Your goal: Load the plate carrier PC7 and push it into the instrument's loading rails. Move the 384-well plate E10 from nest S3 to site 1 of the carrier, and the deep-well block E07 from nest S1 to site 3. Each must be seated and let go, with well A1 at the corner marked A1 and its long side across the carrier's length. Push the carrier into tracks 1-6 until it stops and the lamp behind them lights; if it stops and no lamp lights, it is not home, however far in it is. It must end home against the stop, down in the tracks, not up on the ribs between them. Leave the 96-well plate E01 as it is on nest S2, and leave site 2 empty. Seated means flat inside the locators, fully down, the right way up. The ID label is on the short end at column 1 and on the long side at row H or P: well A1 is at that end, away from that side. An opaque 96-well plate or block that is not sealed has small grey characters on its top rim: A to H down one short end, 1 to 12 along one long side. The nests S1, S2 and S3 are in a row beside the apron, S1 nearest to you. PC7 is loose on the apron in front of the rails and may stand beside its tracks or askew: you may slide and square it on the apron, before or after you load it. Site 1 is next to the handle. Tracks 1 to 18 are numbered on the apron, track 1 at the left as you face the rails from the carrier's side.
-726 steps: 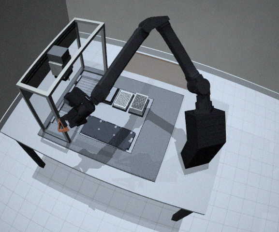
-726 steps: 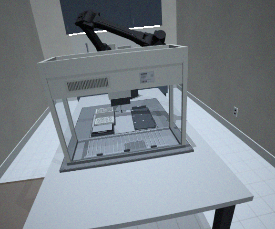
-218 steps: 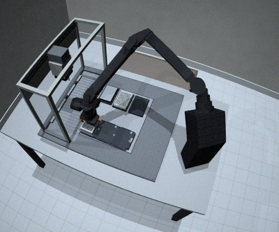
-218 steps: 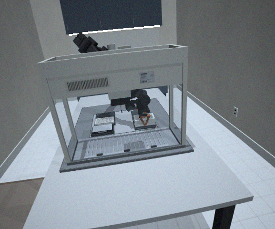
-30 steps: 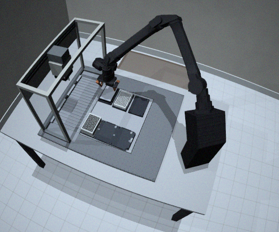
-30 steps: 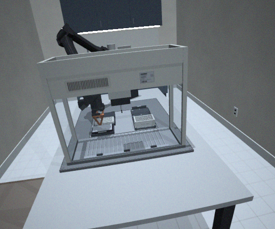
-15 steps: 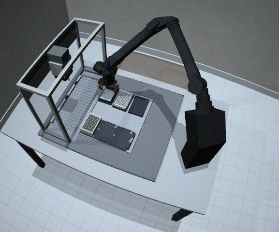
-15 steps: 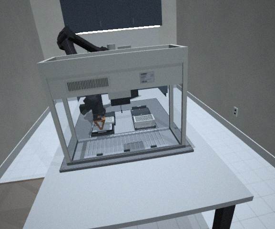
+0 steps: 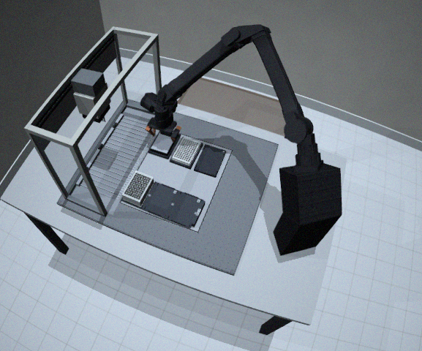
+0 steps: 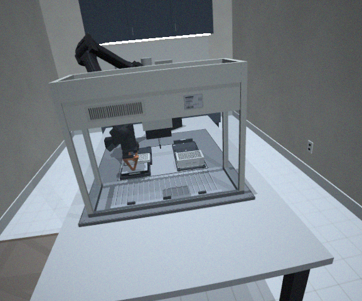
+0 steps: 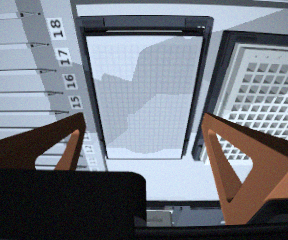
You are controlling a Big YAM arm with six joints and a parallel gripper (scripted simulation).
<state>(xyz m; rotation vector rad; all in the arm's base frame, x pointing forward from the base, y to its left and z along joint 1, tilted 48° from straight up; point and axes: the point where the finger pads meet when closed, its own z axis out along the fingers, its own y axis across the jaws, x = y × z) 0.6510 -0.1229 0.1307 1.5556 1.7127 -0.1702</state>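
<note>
My hand is 4 cm above the dark nest S3. Round my hand: nest S1: 22 cm behind, 4 cm below, 3 cm to the left; then dark carrier PC7: 28 cm to the left, 9 cm behind, 3 cm below.
</note>
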